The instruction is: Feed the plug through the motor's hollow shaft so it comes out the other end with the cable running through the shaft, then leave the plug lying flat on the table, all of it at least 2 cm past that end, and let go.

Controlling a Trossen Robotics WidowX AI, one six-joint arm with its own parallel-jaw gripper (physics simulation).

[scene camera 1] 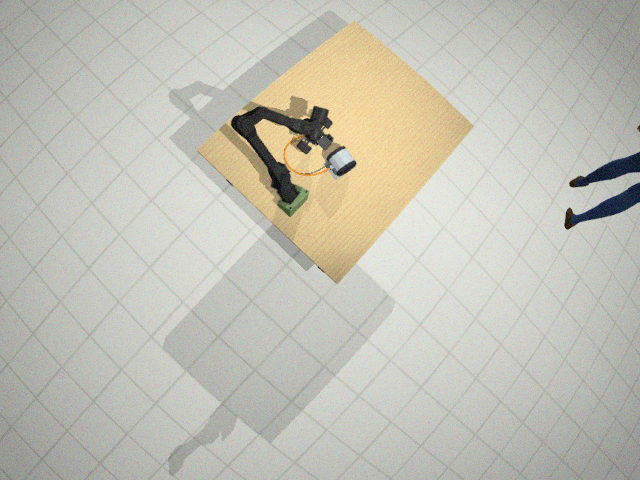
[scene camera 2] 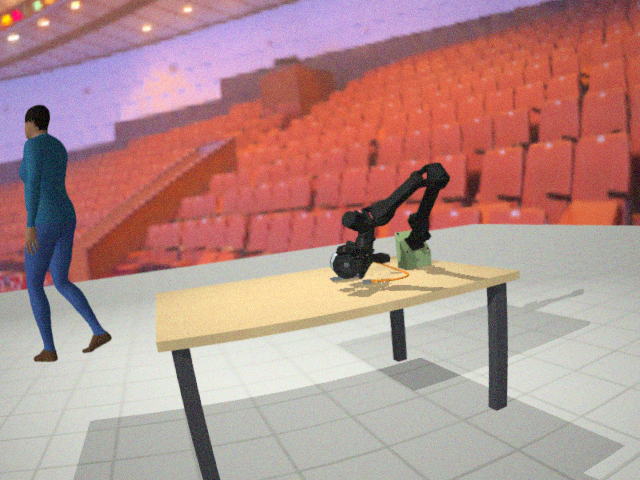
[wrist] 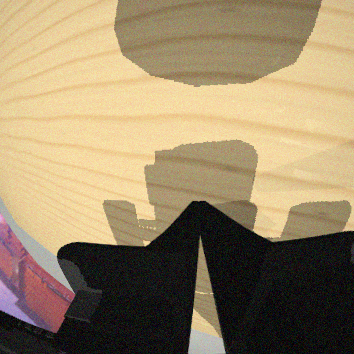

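Note:
The motor is a white and black cylinder on its side, with a dark round face in the second scene view. The orange cable leaves the motor's side and curves over the table to pass under the arm. The small blue-grey plug lies on the table close beside the fingertips; the arm hides it in the first scene view, and it does not show in the wrist view. My gripper points down beside the motor, low over the table, shut and empty.
The arm stands on a green base block near one edge of the wooden table. Shadows of the arm and gripper fall across the table top. A person is away from the table.

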